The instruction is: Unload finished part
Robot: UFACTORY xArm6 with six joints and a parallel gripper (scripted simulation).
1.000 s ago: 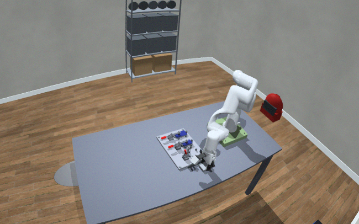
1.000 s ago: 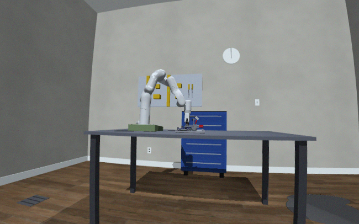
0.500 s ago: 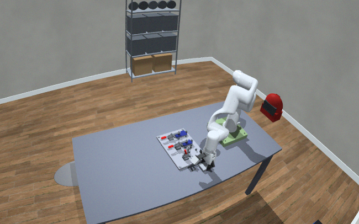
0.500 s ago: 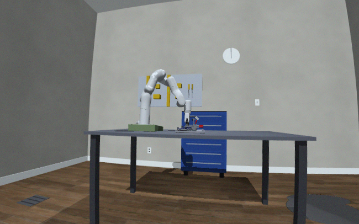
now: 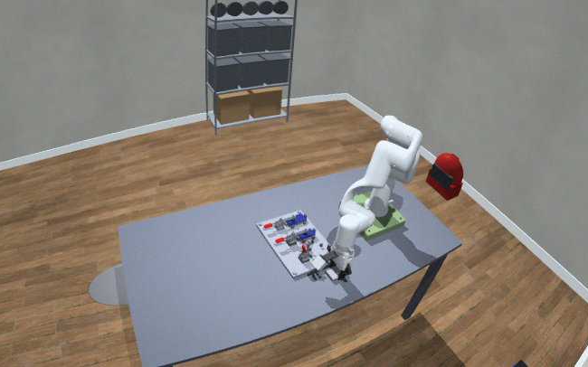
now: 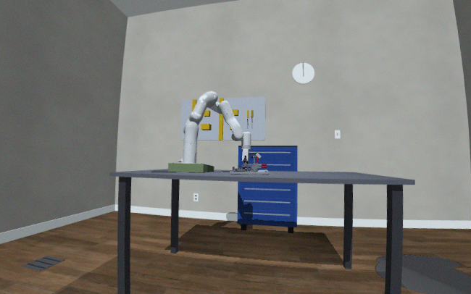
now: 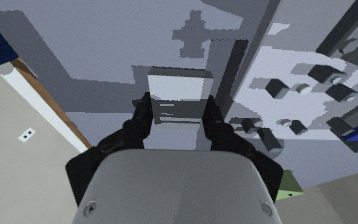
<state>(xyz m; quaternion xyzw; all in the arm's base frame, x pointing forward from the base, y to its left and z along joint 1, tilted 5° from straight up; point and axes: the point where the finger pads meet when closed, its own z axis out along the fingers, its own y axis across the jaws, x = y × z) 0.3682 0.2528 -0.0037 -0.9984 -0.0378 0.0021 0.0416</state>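
The pale grey part lies 10 mm below my hand and 10 mm behind it. Round my hand: fixture plate 230 mm to the right, 70 mm ahead, 20 mm below.
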